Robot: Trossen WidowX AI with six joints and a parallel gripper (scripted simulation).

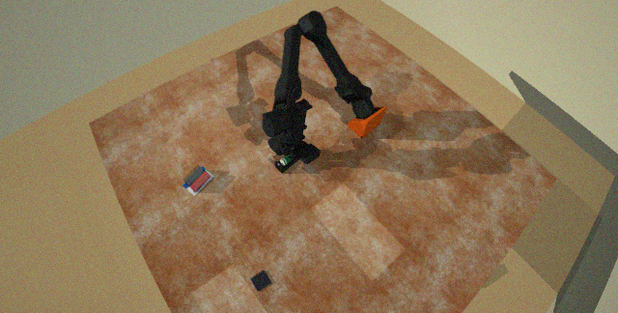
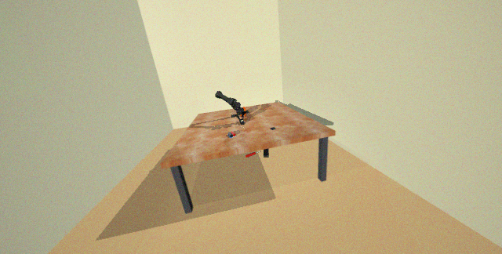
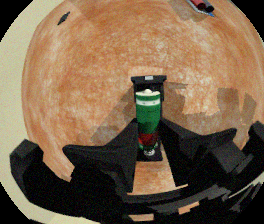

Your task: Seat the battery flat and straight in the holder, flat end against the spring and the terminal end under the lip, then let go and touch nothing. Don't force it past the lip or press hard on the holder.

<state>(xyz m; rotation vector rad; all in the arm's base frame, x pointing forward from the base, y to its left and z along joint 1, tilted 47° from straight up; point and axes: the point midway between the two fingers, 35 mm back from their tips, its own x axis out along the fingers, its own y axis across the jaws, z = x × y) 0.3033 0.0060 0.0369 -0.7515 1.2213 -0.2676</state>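
Now: gripper tip 1 cm below the battery. Round my gripper tip: red screwdriver: 33 cm ahead, 7 cm to the left, 21 cm below; black square: 27 cm ahead, 27 cm to the left, 2 cm below.
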